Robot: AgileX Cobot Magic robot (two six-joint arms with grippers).
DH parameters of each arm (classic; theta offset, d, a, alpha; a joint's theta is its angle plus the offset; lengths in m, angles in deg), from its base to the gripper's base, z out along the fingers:
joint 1: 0 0.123 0 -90
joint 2: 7.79 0 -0.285 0
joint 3: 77.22 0 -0.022 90
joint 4: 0 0.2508 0 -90
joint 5: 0 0 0.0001 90
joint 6: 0 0.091 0 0
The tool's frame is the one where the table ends.
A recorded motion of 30 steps. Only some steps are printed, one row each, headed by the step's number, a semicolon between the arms.
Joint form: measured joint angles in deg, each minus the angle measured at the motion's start. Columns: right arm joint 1, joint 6, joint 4, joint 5, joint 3, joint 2; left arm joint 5, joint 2, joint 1, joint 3, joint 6, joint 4.
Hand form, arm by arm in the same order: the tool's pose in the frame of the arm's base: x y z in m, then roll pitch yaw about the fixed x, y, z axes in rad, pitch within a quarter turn. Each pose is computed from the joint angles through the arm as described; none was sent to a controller.
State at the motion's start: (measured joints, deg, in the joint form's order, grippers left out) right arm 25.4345 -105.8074 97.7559 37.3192 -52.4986 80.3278; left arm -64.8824 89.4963 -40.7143 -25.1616 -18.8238 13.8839
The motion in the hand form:
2: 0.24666 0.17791 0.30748 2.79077 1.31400 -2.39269; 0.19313 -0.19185 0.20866 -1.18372 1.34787 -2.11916
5: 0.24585 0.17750 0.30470 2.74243 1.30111 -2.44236; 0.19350 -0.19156 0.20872 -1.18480 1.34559 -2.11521
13: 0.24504 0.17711 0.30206 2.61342 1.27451 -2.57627; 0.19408 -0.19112 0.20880 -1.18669 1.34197 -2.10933
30: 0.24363 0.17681 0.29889 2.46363 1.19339 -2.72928; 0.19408 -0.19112 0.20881 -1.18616 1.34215 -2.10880
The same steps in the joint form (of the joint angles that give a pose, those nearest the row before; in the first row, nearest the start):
2: 0.00 0.62 0.00 -0.01 0.39 0.00; 0.00 0.00 0.00 0.00 0.03 -0.23
5: 0.00 1.27 0.00 -0.03 0.91 -0.01; 0.00 0.00 0.00 0.00 0.07 -0.56
13: 0.00 3.59 -0.02 -0.03 1.40 -0.01; 0.00 0.00 0.00 0.00 0.12 -1.07
30: 0.00 11.49 -3.65 -0.05 1.40 -0.01; 0.00 0.00 0.00 0.00 0.13 -1.07

